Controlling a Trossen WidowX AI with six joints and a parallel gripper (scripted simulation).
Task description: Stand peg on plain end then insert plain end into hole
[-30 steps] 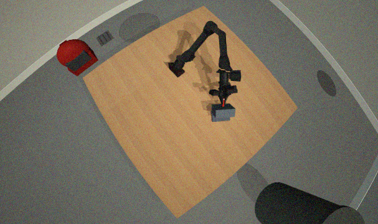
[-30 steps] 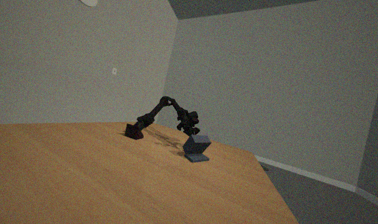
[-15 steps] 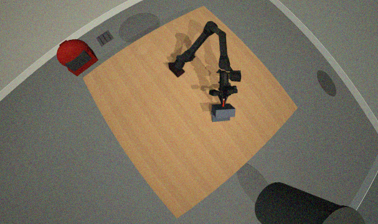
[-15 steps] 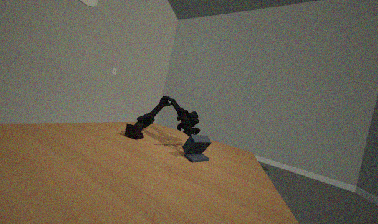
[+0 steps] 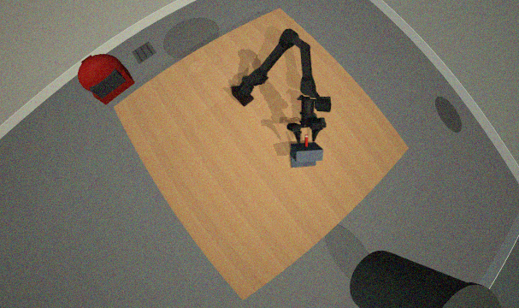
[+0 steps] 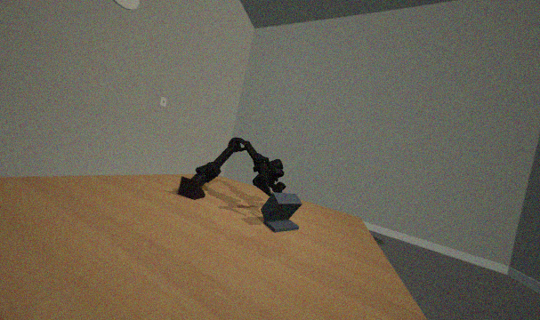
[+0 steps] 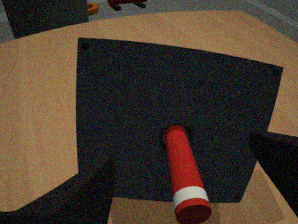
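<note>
Right now my gripper tip is 10 mm to the right of the red peg and 10 mm past it. Round my gripper tip: blue-grey sloped panel 30 mm ahead, 20 mm to the right, 20 mm below.
</note>
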